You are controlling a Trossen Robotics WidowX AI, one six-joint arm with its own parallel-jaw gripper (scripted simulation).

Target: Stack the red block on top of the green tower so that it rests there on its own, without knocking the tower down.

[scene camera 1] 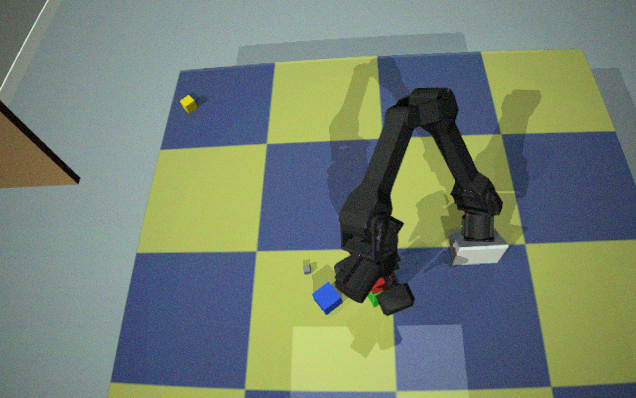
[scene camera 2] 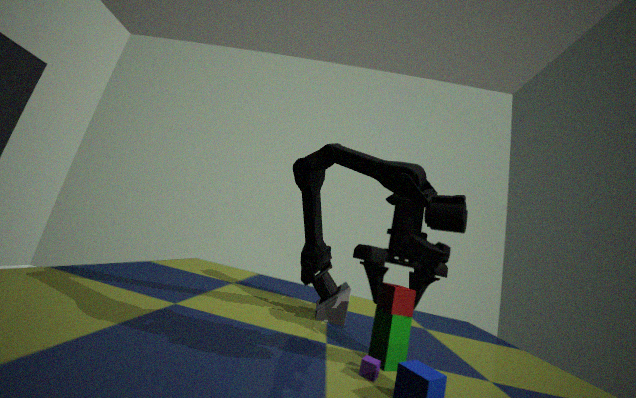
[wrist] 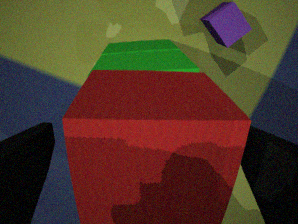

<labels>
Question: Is the gripper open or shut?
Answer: Open.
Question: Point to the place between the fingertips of the gripper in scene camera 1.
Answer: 379, 279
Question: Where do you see a red block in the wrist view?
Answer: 135, 139
</labels>
